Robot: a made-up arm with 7 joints.
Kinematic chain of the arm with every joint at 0, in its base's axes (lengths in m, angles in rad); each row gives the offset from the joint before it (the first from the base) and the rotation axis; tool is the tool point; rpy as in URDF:
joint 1: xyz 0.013 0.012 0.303 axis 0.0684 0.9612 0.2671
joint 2: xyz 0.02 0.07 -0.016 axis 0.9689 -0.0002 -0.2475
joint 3: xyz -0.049 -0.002 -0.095 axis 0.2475 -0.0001 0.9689
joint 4: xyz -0.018 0.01 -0.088 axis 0.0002 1 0
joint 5: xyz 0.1 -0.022 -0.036 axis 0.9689 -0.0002 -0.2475
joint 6: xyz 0.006 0.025 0.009 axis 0.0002 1 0
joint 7: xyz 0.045 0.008 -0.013 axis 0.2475 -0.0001 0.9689
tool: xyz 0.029 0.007 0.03 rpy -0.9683 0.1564 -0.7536
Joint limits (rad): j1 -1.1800..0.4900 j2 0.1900..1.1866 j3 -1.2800..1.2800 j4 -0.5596..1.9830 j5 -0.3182..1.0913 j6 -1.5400..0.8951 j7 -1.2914..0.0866
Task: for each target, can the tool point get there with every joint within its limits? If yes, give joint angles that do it. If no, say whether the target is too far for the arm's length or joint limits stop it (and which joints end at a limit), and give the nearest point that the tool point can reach.
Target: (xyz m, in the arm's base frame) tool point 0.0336 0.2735 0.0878
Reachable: yes | joints 0.1793 0.9461 -0.0850 1.0919 0.3665 -1.1005 -0.8288
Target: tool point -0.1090 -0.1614 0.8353
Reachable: no: too far | nearest point 0.0909 0.1458 0.4313 | short by 0.545 m
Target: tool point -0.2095 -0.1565 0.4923
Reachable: no: joint limits stop it (at a limit: joint 1, joint 2, joint 3, joint 4, joint 5) | nearest point -0.0912 -0.0137 0.2517 | short by 0.304 m
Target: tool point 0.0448 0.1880 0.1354
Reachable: yes | joints 0.3304 0.8819 0.2141 0.2154 0.7569 -1.1228 -0.4860
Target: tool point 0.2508 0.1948 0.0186
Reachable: yes | joints -0.6678 0.4268 0.3937 1.4678 0.9382 -0.0543 -0.1323
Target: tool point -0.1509 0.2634 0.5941
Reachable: no: joint limits stop it (at a limit: joint 1, joint 2, joint 5) | nearest point 0.0182 0.2487 0.4129 | short by 0.248 m
